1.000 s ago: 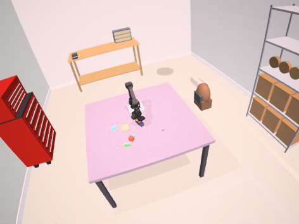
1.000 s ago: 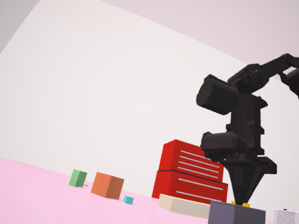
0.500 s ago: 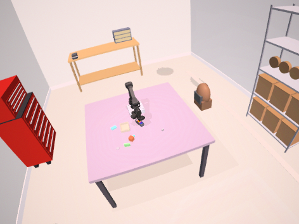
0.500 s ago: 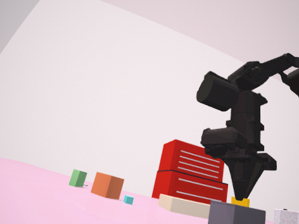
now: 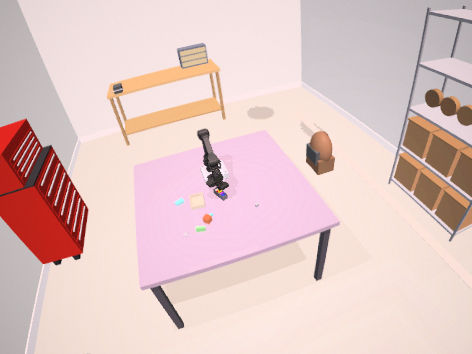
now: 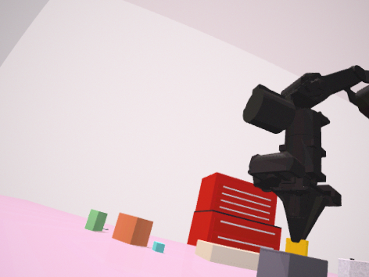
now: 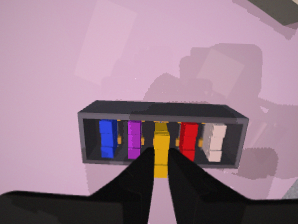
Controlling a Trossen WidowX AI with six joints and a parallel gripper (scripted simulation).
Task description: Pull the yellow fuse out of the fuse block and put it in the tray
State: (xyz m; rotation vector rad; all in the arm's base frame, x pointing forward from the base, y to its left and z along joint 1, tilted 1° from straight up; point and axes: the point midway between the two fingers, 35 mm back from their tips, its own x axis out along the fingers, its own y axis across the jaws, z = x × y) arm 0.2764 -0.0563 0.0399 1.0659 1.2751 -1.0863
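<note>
My gripper tip is now 30 mm above the purple fuse and 20 mm short of it. The rest, counted from my gripper tip: red fuse: 30 mm below, 20 mm behind; yellow fuse: 10 mm below; beige tray: 170 mm to the right, 50 mm below, 40 mm behind.
</note>
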